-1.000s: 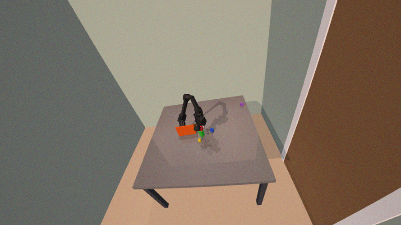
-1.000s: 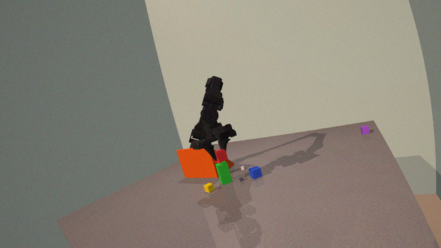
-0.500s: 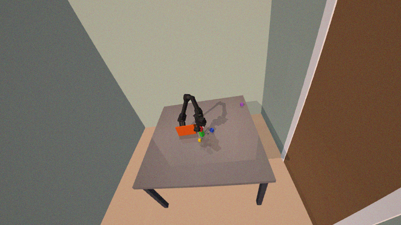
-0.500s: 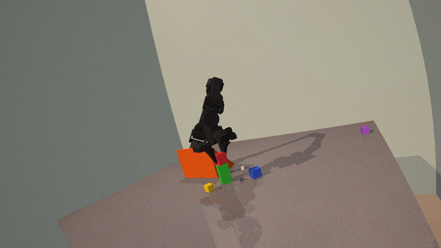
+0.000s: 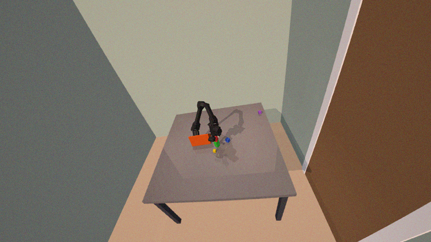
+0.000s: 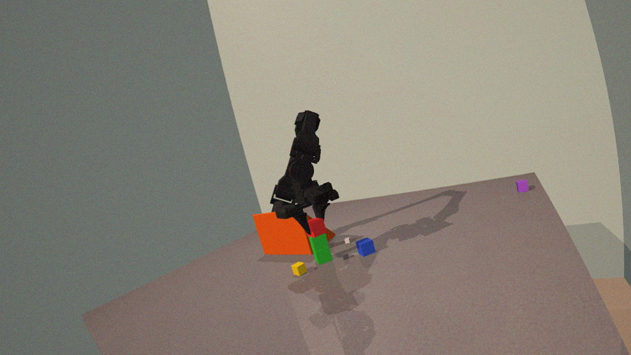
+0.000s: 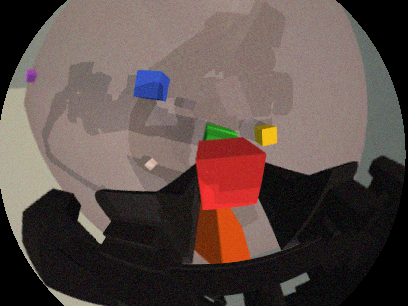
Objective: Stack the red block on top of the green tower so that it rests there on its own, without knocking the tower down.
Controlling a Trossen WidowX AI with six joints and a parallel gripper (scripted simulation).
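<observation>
Now: gripper tip 1 cm below the red block. Round my gripper tip: tiny dark cube 8 cm below, 7 cm ahead, 2 cm to the left; then yellow block 9 cm to the right, 8 cm below, 1 cm behind; then blue block 12 cm ahead, 7 cm below, 6 cm to the left.
</observation>
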